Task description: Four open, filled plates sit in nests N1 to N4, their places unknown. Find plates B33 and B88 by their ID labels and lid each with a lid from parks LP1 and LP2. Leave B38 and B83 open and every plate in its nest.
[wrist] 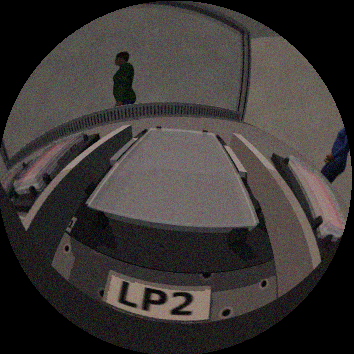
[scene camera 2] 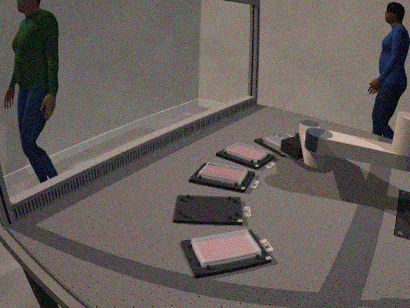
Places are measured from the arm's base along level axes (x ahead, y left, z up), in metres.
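Where they show: gripper, fingertip midpoint: (wrist: 180, 134) (scene camera 2: 275, 138).
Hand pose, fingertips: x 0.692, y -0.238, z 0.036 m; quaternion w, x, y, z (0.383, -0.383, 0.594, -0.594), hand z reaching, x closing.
Observation:
After its pixels a point has its place.
My gripper (scene camera 2: 291, 145) (wrist: 180, 134) {x 0.692, y -0.238, z 0.036 m} is shut on a pale lid (scene camera 2: 273, 140) {x 0.696, y -0.224, z 0.031 m} (wrist: 172, 177) {x 0.637, y -0.212, z 0.031 m}, with a pad against each long side. The lid is at the dark park LP2 (wrist: 185, 252), whose label (wrist: 157, 298) is readable; whether it is lifted off the park cannot be told. Pink-filled plates sit in dark nests in scene camera 2: a far plate (scene camera 2: 246, 152) {x 0.718, y -0.041, z 0.038 m}, a middle plate (scene camera 2: 223, 173) {x 0.701, y 0.131, z 0.036 m} and a near plate (scene camera 2: 226, 247) {x 0.512, y 0.429, z 0.041 m}. In the wrist view, a left plate (wrist: 45, 167) {x 0.680, y -0.094, z 0.036 m} and a right plate (wrist: 320, 200) flank the fingers. No plate ID is readable.
A dark holder (scene camera 2: 208, 210) {x 0.638, y 0.303, z 0.023 m} with no plate or lid stands between the middle and near plates. The arm (scene camera 2: 357, 142) {x 0.332, y 0.043, z 0.197 m} reaches in from the right. A slotted rail (scene camera 2: 135, 155) {x 1.003, y 0.180, z 0.029 m} (wrist: 170, 110) {x 1.004, y -0.322, z 0.026 m} runs along the table's far edge. Two people stand beyond the table.

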